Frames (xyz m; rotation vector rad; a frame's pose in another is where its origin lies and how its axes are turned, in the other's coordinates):
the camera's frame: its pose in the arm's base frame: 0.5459 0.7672 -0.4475 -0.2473 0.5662 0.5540
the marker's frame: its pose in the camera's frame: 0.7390 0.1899 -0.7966 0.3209 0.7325 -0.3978
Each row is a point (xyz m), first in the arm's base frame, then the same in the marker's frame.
Working: the arm's base frame: its pose in the marker's frame: -1.4685 -1.1704 -0.3083 0.2459 -1.2682 0.0398

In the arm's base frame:
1: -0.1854 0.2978 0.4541
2: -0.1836 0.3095 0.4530
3: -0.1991 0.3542 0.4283
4: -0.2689 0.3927 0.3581
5: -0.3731 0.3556 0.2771
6: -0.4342 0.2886 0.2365
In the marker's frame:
1: -1.9999 -0.9540 -0.3109
2: -2.0003 -0.9426 -0.3076
3: -1.9891 -0.8924 -0.3219
4: -1.9505 -0.8332 -0.4012
5: -1.8997 -0.8416 -0.5283
6: -1.8689 -0.8921 -0.6081

